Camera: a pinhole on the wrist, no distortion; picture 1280 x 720 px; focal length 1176.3 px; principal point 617.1 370.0 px. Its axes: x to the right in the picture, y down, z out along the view. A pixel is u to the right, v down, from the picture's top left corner.
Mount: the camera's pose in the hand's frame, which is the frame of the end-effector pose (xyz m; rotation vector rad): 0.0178 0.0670 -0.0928 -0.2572 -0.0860 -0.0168
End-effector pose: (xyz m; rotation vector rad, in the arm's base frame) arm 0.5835 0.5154 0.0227 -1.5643 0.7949 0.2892
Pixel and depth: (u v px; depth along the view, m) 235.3 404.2 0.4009
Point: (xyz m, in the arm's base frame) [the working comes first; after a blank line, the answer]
In the camera's frame: -0.1301 0.0117 0.4009

0.4375 0.8321 -0.0777
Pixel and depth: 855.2 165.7 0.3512
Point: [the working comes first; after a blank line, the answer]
In the camera's frame: 0.0711 -0.0610 0.3512

0.6349 0.7540 -0.1342
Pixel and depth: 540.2 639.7 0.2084
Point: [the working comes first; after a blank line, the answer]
In the camera's frame: -0.0136 0.0478 0.2084

0.4947 0.6147 -0.1153
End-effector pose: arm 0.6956 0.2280 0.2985 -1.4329 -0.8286 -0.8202
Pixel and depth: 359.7 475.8 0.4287
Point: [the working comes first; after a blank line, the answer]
In the camera's frame: -0.0938 0.0386 0.4287

0.8296 0.5249 0.0906
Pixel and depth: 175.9 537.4 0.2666
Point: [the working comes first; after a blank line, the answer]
In the camera's frame: -0.1000 0.0379 0.2666

0.7957 0.3692 0.1210
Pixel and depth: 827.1 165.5 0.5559
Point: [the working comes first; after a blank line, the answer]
In the camera's frame: 0.0992 -0.0966 0.5559

0.8321 0.7029 0.2907
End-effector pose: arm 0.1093 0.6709 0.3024 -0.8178 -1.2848 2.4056
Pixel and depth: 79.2 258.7 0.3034
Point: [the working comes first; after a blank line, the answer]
In the camera's frame: -0.1387 -0.0287 0.3034

0.1087 0.4034 0.3411
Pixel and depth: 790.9 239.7 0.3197
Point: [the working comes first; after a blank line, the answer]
In the camera's frame: 0.0472 -0.0354 0.3197

-0.0578 0.4746 0.2955
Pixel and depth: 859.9 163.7 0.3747
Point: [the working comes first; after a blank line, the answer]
In the camera's frame: 0.0773 -0.0657 0.3747

-0.1159 0.4536 0.3277
